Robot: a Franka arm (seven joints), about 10 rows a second.
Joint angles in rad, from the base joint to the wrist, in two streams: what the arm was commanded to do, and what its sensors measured. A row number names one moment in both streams.
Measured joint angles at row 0:
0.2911 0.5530 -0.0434 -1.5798 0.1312 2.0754 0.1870
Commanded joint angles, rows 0 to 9:
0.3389 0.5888 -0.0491 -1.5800 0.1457 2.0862 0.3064
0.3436 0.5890 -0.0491 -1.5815 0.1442 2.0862 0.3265
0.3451 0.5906 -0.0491 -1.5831 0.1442 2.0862 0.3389
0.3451 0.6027 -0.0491 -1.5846 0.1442 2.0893 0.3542
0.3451 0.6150 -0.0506 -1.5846 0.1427 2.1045 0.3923
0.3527 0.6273 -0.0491 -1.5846 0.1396 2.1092 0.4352
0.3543 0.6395 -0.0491 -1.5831 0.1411 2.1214 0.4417
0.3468 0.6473 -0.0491 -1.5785 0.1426 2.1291 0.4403
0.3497 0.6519 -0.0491 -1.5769 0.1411 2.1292 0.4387
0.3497 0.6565 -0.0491 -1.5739 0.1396 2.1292 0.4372
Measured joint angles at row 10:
0.3466 0.6463 -0.0472 -1.5873 0.1314 2.1258 0.4219
